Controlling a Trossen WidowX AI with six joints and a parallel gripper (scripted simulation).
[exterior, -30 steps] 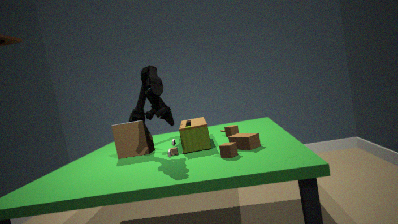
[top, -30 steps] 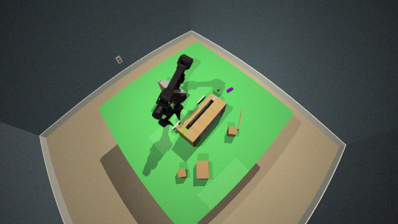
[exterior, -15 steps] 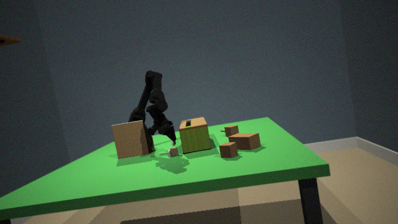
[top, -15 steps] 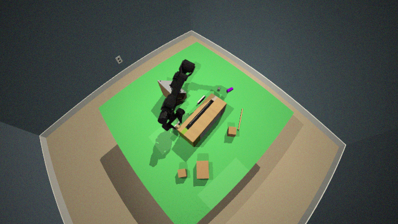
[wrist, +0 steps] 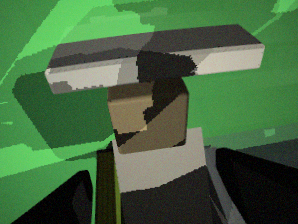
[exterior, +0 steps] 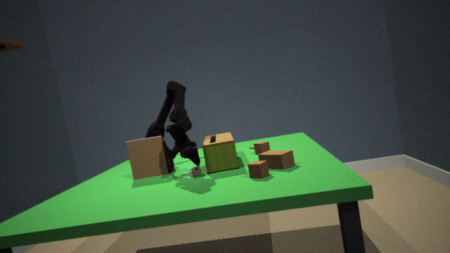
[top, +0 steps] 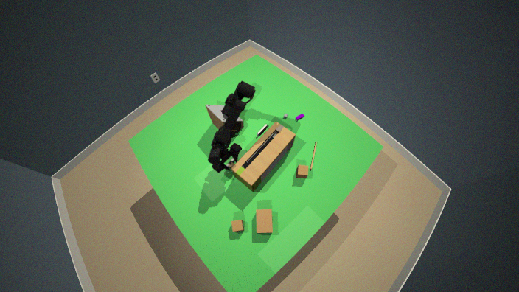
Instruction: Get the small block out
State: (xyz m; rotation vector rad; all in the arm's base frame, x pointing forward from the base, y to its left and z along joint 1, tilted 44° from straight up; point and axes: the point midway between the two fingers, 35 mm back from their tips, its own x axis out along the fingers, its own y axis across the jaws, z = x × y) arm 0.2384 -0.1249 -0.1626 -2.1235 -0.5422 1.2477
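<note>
Now: gripper tip 30 mm above the block and 20 mm past it. The rest, counted from my gripper tip: box: 160 mm to the left, 60 mm ahead, 20 mm above; grey piece: 500 mm to the left, 40 mm below, 10 mm behind; thin wooden rod: 380 mm to the left, 300 mm ahead, 40 mm below.
</note>
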